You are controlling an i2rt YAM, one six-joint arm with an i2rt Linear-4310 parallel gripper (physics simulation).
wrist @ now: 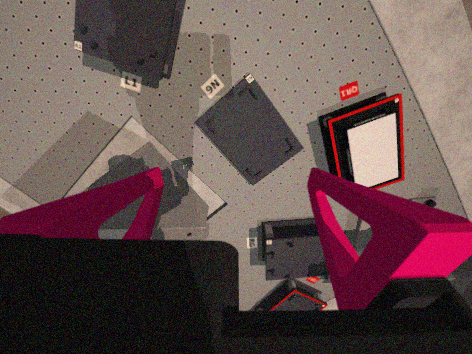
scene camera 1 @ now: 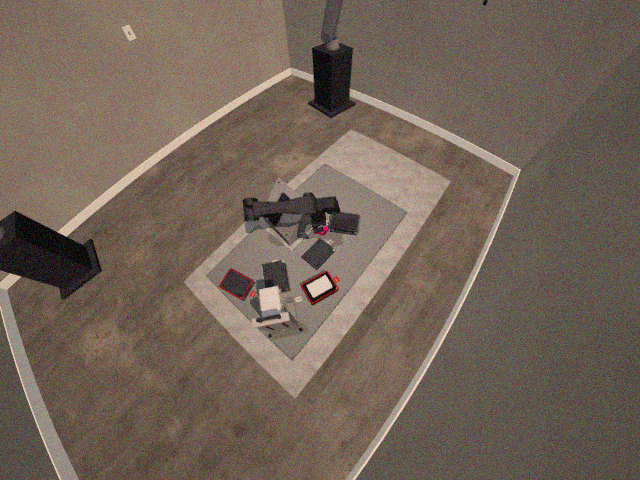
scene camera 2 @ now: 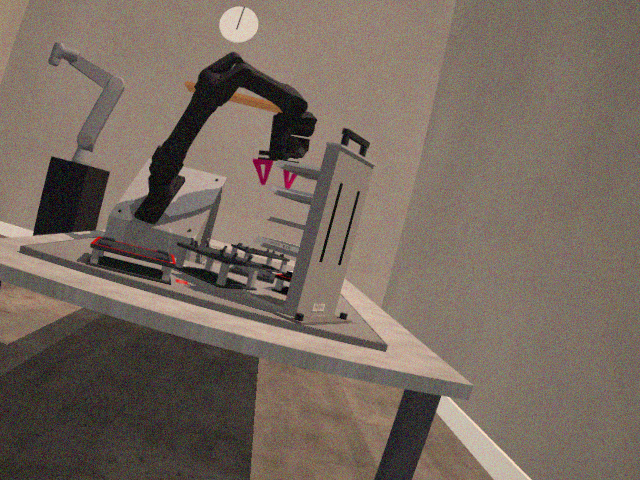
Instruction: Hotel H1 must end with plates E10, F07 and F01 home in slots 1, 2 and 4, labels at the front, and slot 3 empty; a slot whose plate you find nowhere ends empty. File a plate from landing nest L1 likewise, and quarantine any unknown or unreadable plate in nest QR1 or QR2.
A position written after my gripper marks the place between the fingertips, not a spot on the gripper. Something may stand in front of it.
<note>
My gripper [scene camera 2: 274, 186] is open, holding nothing. I also see a dark plate [wrist: 252, 134].
My gripper shows as well in the wrist view [wrist: 235, 175].
</note>
